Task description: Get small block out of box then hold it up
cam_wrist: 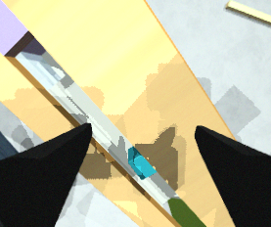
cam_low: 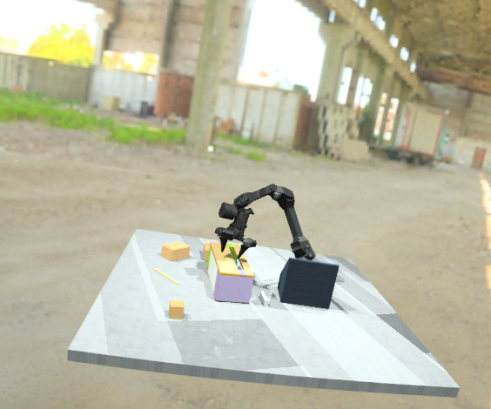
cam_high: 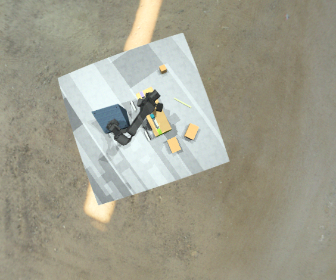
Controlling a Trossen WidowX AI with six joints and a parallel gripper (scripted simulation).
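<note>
The teal block is 4 cm behind my gripper tip, 6 cm to the right of it and 6 cm below it. The rest, counted from my gripper tip: tan cube: 23 cm ahead, 30 cm to the left, 12 cm below; thin stick: 26 cm ahead, 5 cm to the right, 15 cm below.
</note>
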